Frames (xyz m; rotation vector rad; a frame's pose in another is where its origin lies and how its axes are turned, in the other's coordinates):
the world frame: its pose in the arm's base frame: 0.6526 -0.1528 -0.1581 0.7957 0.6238 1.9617
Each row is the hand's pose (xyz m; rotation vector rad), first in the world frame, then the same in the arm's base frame.
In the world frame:
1: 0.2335 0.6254 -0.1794 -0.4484 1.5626 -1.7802
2: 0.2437 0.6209 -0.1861 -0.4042 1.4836 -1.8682
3: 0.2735 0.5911 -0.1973 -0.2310 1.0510 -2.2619
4: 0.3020 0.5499 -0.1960 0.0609 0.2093 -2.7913
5: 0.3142 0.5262 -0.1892 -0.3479 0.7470 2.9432
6: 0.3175 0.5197 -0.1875 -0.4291 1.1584 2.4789
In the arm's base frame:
1: 0.0843 -0.2596 0.2206 -1.4253 1.0315 0.4882
2: 0.0778 -0.2493 0.2159 -1.3565 1.0411 0.4085
3: 0.0745 -0.2105 0.1963 -1.0304 1.0166 0.0271
4: 0.0872 -0.1661 0.1768 -0.5132 0.8683 -0.6137
5: 0.1006 -0.1436 0.1684 -0.0249 0.6057 -1.2465
6: 0.1042 -0.1375 0.1660 0.2554 0.3880 -1.6090

